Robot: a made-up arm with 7 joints. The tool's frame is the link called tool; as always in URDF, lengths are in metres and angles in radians. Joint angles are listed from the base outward.
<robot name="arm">
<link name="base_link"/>
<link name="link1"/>
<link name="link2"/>
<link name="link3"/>
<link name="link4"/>
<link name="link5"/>
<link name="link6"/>
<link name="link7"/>
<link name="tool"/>
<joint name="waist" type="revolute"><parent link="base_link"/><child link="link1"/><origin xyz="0 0 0.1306" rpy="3.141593 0 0"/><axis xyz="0 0 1"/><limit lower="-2.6" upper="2.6"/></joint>
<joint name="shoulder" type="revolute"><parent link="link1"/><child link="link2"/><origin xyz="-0.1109 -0.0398 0.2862" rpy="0 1.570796 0"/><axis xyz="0 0 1"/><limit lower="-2.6" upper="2.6"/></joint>
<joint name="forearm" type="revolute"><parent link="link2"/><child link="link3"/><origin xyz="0.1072 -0.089 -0.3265" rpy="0 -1.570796 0"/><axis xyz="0 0 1"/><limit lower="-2.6" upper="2.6"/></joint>
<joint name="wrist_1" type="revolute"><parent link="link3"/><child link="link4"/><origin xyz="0.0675 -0.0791 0.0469" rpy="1.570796 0 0"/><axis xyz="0 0 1"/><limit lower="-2.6" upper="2.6"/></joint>
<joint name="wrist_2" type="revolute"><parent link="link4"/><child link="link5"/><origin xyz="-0.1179 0.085 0.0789" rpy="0 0 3.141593"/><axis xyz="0 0 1"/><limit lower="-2.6" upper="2.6"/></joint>
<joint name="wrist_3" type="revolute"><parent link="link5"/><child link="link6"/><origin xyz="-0.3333 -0.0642 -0.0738" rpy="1.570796 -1.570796 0"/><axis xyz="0 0 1"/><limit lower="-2.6" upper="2.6"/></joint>
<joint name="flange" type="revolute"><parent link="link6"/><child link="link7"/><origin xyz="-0.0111 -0.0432 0.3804" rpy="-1.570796 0 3.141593"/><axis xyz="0 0 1"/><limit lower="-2.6" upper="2.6"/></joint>
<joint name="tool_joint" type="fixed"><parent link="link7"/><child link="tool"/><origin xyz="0.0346 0.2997 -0.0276" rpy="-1.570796 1.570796 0"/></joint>
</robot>
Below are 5 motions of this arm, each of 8 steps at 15 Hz.
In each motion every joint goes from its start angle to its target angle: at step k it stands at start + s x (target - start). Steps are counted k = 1, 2, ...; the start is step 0. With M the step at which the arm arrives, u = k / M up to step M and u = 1 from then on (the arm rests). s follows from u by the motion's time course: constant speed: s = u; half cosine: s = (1 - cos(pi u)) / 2; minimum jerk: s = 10 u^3 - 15 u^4 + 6 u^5.
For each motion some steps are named. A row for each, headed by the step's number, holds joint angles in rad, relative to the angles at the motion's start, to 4 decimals.
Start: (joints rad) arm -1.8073 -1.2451 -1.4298 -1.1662 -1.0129 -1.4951 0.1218
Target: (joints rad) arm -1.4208 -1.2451 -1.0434 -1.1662 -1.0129 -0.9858 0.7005
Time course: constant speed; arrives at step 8
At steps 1, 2, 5, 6, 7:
1: 0.0483 0.0000 0.0483 0.0000 0.0000 0.0637 0.0723
2: 0.0966 0.0000 0.0966 0.0000 0.0000 0.1273 0.1447
5: 0.2416 0.0000 0.2415 0.0000 0.0000 0.3183 0.3617
6: 0.2899 0.0000 0.2898 0.0000 0.0000 0.3820 0.4340
7: 0.3382 0.0000 0.3381 0.0000 0.0000 0.4456 0.5064

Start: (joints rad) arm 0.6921 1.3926 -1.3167 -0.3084 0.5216 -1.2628 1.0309
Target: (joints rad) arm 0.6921 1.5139 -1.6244 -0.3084 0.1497 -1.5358 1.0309
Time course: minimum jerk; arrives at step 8
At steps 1, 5, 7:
1: 0.0000 0.0019 -0.0049 0.0000 -0.0060 -0.0044 0.0000
5: 0.0000 0.0879 -0.2230 0.0000 -0.2696 -0.1979 0.0000
7: 0.0000 0.1194 -0.3028 0.0000 -0.3659 -0.2686 0.0000

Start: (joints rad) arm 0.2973 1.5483 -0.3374 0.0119 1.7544 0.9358 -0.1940
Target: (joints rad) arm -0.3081 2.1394 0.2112 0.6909 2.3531 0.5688 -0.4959
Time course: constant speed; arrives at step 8
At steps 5, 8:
5: -0.3784 0.3694 0.3429 0.4244 0.3742 -0.2294 -0.1887
8: -0.6054 0.5911 0.5486 0.6790 0.5987 -0.3670 -0.3019

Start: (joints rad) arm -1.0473 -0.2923 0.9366 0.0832 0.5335 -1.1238 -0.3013
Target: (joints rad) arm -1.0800 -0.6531 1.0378 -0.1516 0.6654 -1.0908 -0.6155
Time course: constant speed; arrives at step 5
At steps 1, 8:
1: -0.0065 -0.0722 0.0202 -0.0470 0.0264 0.0066 -0.0628
8: -0.0327 -0.3608 0.1012 -0.2348 0.1319 0.0330 -0.3142

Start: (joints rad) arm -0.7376 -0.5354 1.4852 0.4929 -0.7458 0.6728 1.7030
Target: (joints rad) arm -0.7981 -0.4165 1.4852 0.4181 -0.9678 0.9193 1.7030
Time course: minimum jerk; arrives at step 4
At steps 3, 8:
3: -0.0542 0.1066 0.0000 -0.0671 -0.1990 0.2210 0.0000
8: -0.0605 0.1189 0.0000 -0.0748 -0.2220 0.2465 0.0000

